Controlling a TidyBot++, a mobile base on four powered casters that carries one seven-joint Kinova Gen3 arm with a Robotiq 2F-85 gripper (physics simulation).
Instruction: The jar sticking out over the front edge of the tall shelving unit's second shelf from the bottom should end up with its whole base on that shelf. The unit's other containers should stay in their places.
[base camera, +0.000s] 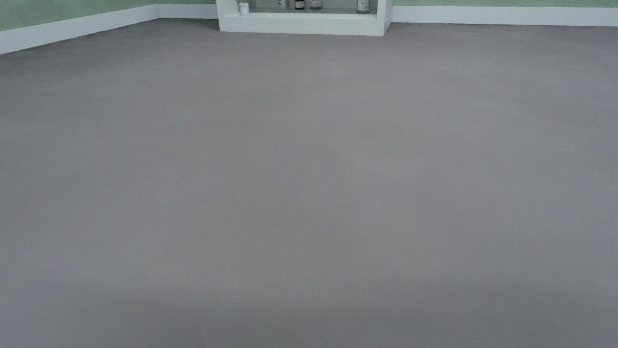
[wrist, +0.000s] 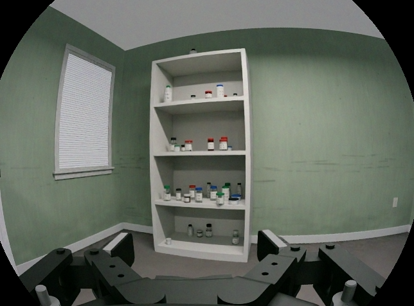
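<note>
The tall white shelving unit stands against the green wall, ahead in both views. On its second shelf from the bottom, in the wrist view, a clear jar with a green lid and white label stands right of centre; its base overlaps the shelf's front edge. A low dark-lidded jar is close on its right, and a green-lidded white-labelled container is just behind it. That shelf does not show in the base view. My gripper is open and empty, well away from the unit.
More containers stand on that shelf, including a blue-lidded jar to the left. The bottom shelf holds a small white jar and several bottles. Upper shelves hold others. A window is on the left wall. Grey floor lies before the unit.
</note>
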